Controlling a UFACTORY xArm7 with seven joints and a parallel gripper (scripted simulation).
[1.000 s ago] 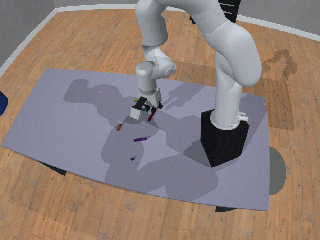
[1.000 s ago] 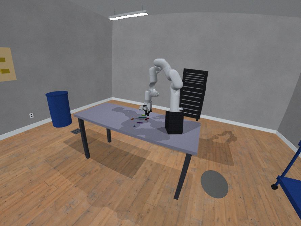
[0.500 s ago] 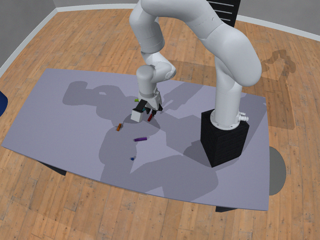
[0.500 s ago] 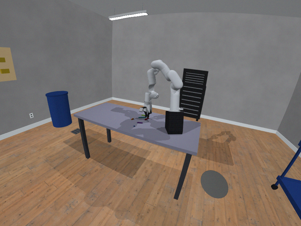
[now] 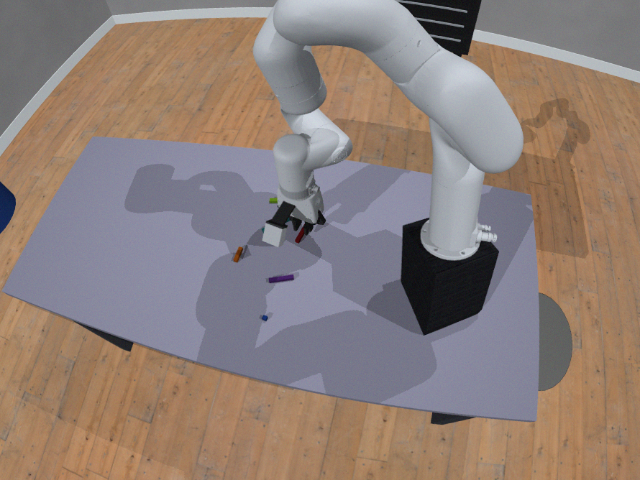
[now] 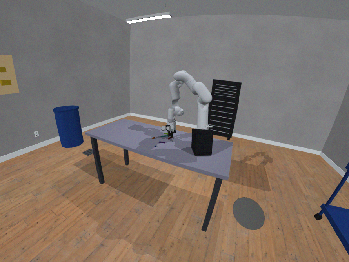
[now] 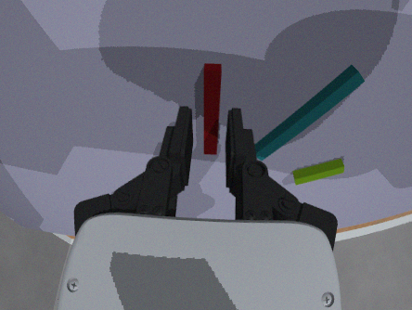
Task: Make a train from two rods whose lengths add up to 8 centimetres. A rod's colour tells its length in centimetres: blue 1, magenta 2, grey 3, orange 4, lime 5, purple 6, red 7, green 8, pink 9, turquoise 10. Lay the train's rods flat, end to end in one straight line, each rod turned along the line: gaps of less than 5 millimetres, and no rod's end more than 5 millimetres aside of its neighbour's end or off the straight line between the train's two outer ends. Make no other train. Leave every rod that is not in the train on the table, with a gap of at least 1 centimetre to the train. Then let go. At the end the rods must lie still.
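My hand is 3 cm above the red rod. Round my hand: turquoise rod 7 cm ahead, 3 cm below, 1 cm to the right; purple rod 14 cm to the left, 3 cm below, 1 cm ahead; lime rod 9 cm ahead, 8 cm to the right, 3 cm below.
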